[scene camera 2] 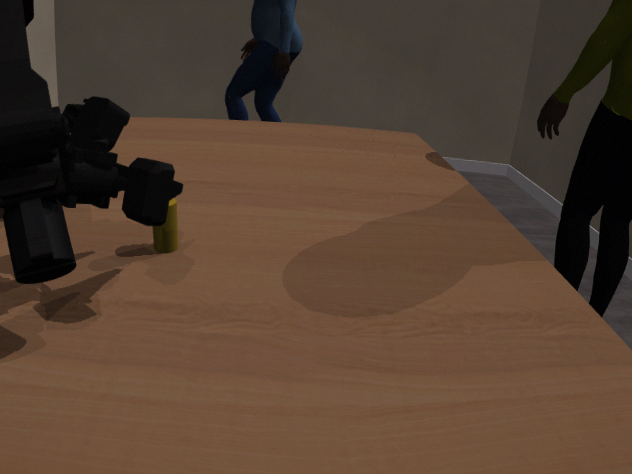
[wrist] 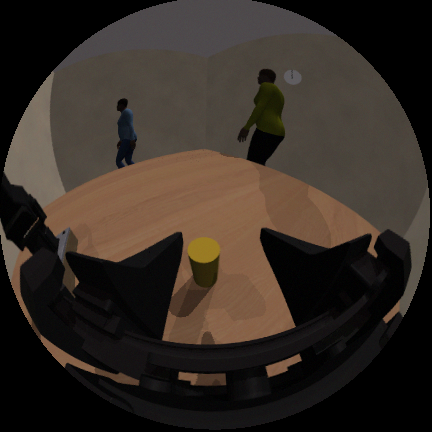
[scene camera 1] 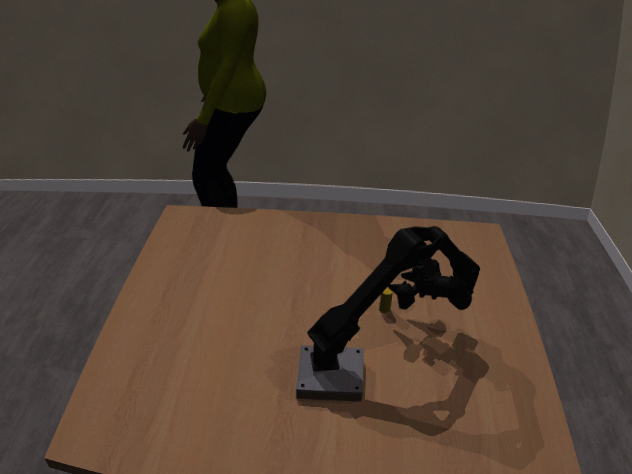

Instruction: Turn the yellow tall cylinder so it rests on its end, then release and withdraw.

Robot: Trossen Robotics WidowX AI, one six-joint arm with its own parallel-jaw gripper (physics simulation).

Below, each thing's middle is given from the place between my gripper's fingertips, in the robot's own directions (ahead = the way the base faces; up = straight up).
Now: the yellow tall cylinder (wrist: 203,252) 2 cm to the left of my hand and 7 cm below it.
